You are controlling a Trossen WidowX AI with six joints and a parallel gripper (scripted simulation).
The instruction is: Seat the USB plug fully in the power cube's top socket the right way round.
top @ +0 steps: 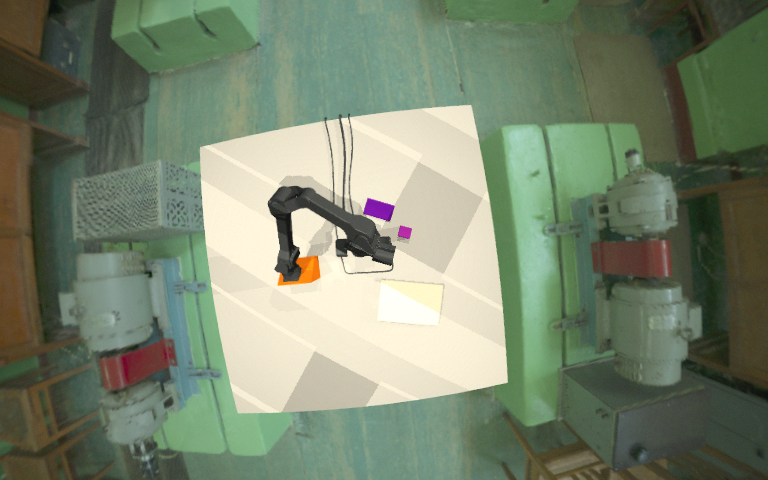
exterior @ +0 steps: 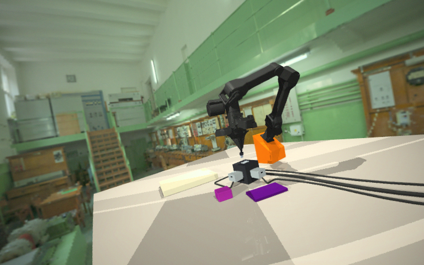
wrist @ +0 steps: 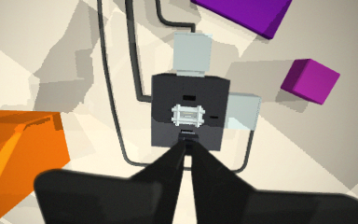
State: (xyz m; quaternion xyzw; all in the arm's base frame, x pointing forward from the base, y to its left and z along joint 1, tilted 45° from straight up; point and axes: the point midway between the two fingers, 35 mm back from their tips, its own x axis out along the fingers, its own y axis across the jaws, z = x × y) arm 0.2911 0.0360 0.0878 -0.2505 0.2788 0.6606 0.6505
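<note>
Now: gripper tip 20 mm above the USB plug. From my gripper tip the other things lie so: dark purple flat block: 150 mm to the left, 130 mm below, 60 mm ahead; cream slab: 250 mm to the right, 160 mm ahead, 120 mm below; magenta cube: 160 mm ahead, 120 mm below, 40 mm to the left.
</note>
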